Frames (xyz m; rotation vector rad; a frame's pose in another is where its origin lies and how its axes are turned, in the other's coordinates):
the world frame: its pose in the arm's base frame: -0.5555 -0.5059 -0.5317 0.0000 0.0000 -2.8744
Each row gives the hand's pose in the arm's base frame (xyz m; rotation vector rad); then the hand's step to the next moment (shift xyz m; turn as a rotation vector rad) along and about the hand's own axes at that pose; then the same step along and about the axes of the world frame.
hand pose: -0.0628 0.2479 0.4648 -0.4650 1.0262 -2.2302
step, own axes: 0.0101 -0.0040 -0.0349 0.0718 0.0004 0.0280
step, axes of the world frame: 0.0233 -0.0212 -0.0185 0.0531 0.0517 0.0212
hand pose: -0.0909 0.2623 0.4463 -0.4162 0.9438 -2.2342
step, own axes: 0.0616 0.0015 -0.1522 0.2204 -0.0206 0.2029
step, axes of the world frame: 0.1088 -0.0660 -0.1038 0.1274 0.2188 0.1614
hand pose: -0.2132 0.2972 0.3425 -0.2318 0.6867 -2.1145
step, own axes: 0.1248 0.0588 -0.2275 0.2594 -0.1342 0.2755
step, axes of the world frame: 0.1308 0.0039 -0.2317 0.1996 0.2058 0.2811
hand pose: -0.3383 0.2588 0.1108 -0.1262 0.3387 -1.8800
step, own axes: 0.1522 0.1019 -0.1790 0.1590 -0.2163 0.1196
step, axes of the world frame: 0.0406 0.1368 -0.2126 0.2392 0.0444 0.1648
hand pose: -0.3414 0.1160 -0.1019 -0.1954 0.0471 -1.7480
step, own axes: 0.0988 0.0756 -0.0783 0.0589 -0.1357 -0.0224
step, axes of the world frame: -0.0117 0.1244 -0.0774 0.1495 -0.0056 0.0032
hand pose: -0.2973 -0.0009 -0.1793 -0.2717 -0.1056 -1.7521
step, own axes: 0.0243 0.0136 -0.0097 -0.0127 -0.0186 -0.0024
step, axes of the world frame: -0.0001 0.0291 -0.0046 0.0116 -0.0191 -0.0039
